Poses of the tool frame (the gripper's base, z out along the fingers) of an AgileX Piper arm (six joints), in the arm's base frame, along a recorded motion.
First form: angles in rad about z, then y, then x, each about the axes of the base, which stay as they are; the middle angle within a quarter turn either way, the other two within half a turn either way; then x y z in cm.
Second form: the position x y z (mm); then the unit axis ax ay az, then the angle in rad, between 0 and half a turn. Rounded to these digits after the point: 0 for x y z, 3 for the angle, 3 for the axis.
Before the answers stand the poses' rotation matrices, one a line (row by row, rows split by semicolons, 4 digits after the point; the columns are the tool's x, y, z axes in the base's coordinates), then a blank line. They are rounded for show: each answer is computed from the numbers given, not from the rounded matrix.
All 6 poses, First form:
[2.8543 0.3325 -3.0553 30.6 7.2 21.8]
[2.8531 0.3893 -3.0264 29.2 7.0 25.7]
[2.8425 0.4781 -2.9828 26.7 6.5 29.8]
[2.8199 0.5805 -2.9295 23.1 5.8 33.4]
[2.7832 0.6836 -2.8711 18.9 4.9 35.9]
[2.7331 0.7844 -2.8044 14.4 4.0 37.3]
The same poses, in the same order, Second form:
-0.9065 -0.2678 0.3264; -0.2553 0.9634 0.0815; -0.3363 -0.0095 -0.9417
-0.8869 -0.2632 0.3795; -0.2408 0.9647 0.1063; -0.3941 0.0029 -0.9190
-0.8485 -0.2616 0.4601; -0.2214 0.9650 0.1404; -0.4807 0.0172 -0.8767
-0.7933 -0.2644 0.5484; -0.1996 0.9639 0.1760; -0.5752 0.0302 -0.8175
-0.7260 -0.2720 0.6316; -0.1800 0.9616 0.2072; -0.6637 0.0367 -0.7471
-0.6496 -0.2812 0.7064; -0.1604 0.9589 0.2342; -0.7432 0.0388 -0.6680

[306 72 218 -0.136 0.991 0.019 2.801]
[292 70 257 -0.132 0.991 0.029 2.740]
[267 65 298 -0.130 0.991 0.042 2.647]
[231 58 334 -0.128 0.990 0.057 2.538]
[189 49 359 -0.130 0.989 0.070 2.428]
[144 40 373 -0.133 0.988 0.082 2.318]

